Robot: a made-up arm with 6 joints.
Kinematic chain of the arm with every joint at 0, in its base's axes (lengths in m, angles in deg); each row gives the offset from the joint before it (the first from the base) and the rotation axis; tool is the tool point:
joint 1: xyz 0 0 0.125 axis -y
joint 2: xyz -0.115 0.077 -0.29 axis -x
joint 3: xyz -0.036 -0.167 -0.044 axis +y
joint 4: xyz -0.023 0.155 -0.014 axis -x
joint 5: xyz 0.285 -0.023 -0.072 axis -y
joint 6: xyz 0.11 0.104 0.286 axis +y
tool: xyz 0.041 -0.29 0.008
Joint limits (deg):
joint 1: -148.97..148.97
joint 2: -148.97..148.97
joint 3: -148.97..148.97
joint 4: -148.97..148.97
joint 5: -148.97..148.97
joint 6: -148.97..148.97
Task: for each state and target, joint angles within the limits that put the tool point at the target. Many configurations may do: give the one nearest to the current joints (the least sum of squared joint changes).
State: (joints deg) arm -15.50 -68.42 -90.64 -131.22 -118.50 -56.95
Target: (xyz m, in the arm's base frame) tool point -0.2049 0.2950 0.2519
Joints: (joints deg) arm 20.41 -34.37 -84.19 -122.00 -148.97 -49.23
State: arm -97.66 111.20 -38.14 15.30 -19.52 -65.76
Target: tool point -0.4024 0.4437 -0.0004
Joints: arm -103.71 121.14 -19.23 22.40 -18.27 -66.14
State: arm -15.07 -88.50 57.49 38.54 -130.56 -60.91
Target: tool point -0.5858 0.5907 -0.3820
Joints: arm -28.05 -79.32 80.20 23.79 -113.67 -61.86
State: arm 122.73 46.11 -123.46 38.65 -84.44 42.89
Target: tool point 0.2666 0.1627 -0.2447
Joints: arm 148.97 33.97 -109.15 36.67 -51.33 65.80
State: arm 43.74 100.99 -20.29 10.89 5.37 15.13
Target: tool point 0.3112 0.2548 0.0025
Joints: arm 16.35 101.43 10.98 22.35 8.71 18.16
